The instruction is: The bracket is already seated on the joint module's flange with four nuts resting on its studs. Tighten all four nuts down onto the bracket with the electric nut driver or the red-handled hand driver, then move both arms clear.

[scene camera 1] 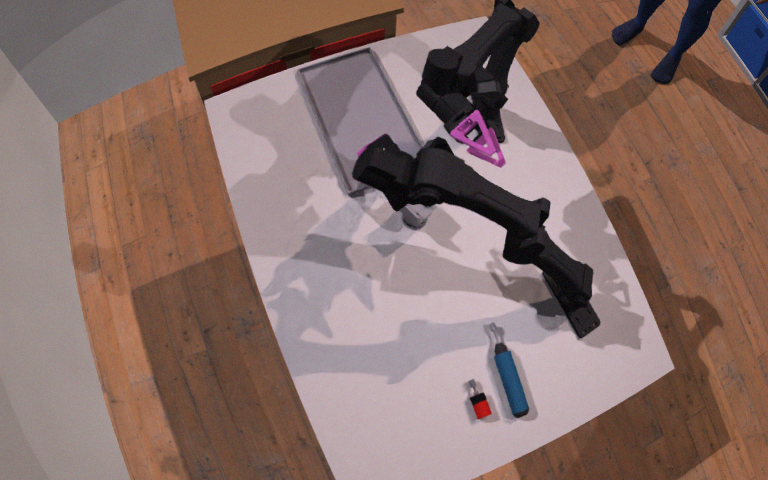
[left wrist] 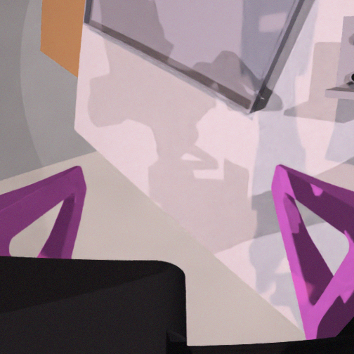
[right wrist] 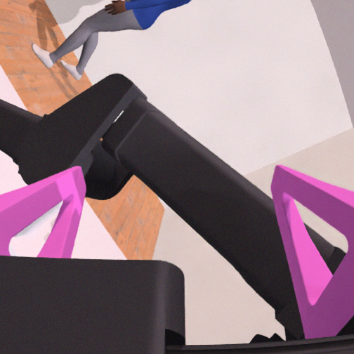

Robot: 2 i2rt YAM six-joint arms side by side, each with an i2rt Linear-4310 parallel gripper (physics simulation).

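Places are measured from the left arm's base along level axes (x ahead, y left, z up), in millimetres.
Pixels of known places: right gripper, between the fingertips: (scene camera 1: 498, 159); left arm's base, origin of its link: (scene camera 1: 571, 299); right arm's base, origin of its link: (scene camera 1: 486, 111).
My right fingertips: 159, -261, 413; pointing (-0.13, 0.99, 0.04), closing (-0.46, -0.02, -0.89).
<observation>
For each thing: its top centre in the pictures, then the offset to it from my right fingertips, as dx, dy, dz. "pt": a spot on its surface instead.
- blue electric nut driver, a spot on its surface: (scene camera 1: 511, 382) pt +93, +354, -373
- red-handled hand driver, centre of its top: (scene camera 1: 479, 397) +174, +345, -379
- shallow grey tray, centre of its top: (scene camera 1: 360, 112) +55, -430, -397
The grey joint module (scene camera 1: 415, 217) stands mid-table, mostly hidden under the left arm; part of a grey bracket (left wrist: 346, 93) shows at the left wrist view's right edge. The nuts cannot be made out. The blue electric nut driver (scene camera 1: 511, 382) and the red-handled hand driver (scene camera 1: 480, 406) lie side by side near the table's lower edge. My left gripper (left wrist: 178, 176) is open and empty, raised above the table near the tray; its arm mostly hides it in the scene view. My right gripper (scene camera 1: 478, 140) is open and empty, at the upper right of the table.
A shallow grey tray (scene camera 1: 396, 95) (left wrist: 170, 66) lies at the upper left of the table, partly below the left arm. The left arm (scene camera 1: 481, 189) (right wrist: 195, 185) crosses the table's middle. A brown cabinet (scene camera 1: 283, 31) stands beyond the upper edge. A person (scene camera 1: 668, 62) (right wrist: 90, 37) stands off the table.
</observation>
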